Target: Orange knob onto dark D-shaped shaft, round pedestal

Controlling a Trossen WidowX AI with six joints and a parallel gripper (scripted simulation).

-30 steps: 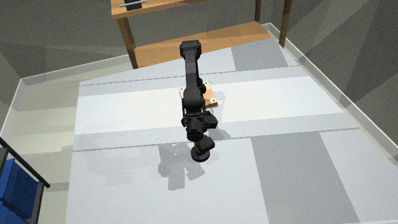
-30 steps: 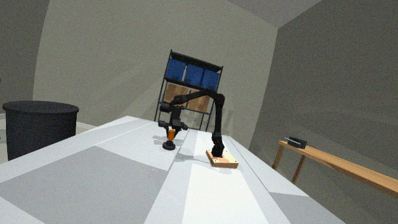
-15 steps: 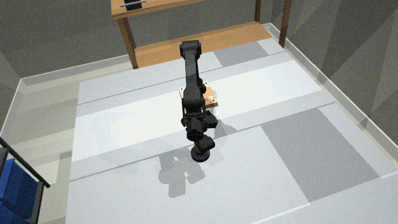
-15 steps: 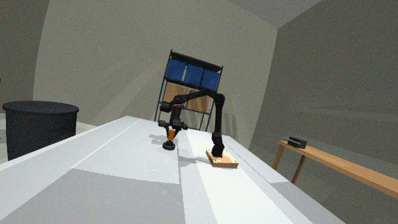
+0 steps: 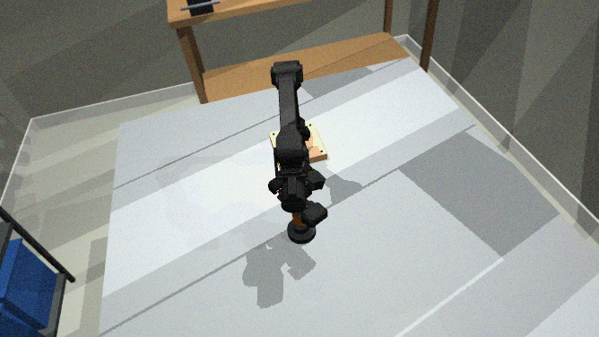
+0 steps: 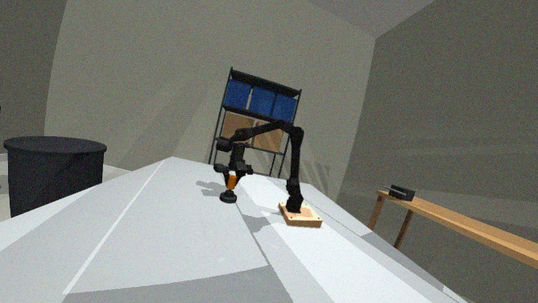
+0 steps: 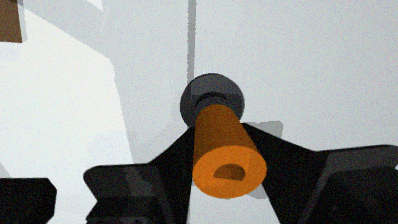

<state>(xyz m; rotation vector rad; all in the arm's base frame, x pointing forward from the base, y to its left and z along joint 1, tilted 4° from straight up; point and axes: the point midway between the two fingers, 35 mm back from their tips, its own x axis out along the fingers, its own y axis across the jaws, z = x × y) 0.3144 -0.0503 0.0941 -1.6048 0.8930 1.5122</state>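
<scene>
Now: gripper tip 20 mm below the orange knob. From my gripper tip the other things lie so: dark round pedestal: 40 mm below.
</scene>
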